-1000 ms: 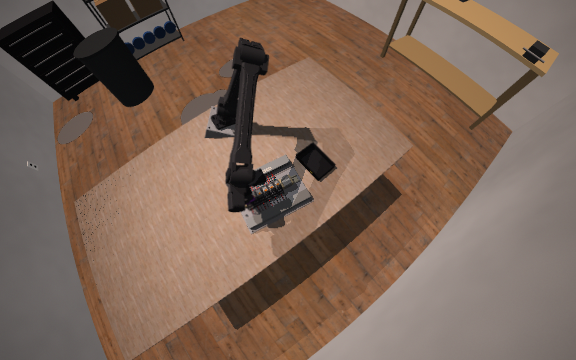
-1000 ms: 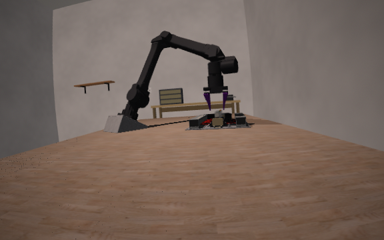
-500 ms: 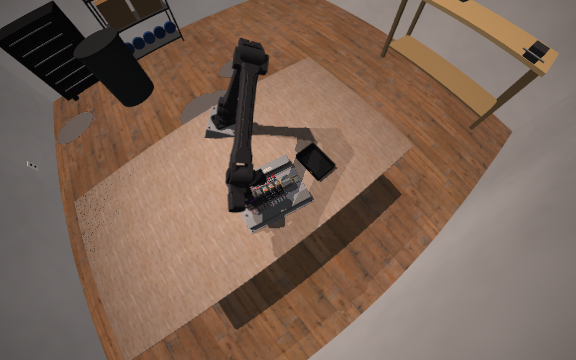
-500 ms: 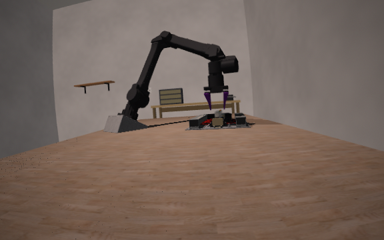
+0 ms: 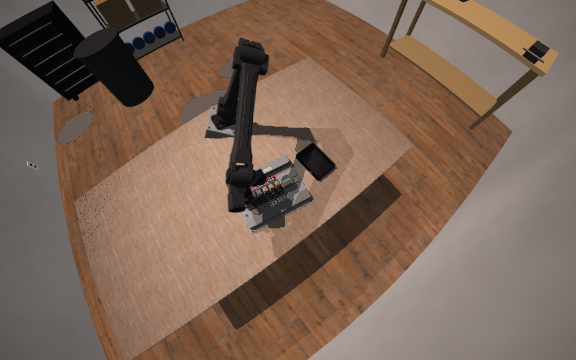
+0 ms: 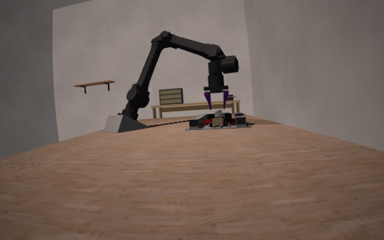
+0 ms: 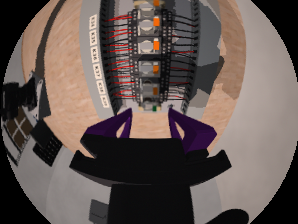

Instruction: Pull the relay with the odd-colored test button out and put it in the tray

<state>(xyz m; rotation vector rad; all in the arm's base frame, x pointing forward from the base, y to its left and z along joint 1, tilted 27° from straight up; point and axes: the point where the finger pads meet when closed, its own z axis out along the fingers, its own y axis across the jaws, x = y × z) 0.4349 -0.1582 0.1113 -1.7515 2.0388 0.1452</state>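
My hand is 30 mm above the relay. Also, from my hand: grey panel 10 mm ahead, 100 mm to the left, 80 mm below; black tray 10 mm ahead, 370 mm to the left, 70 mm below.
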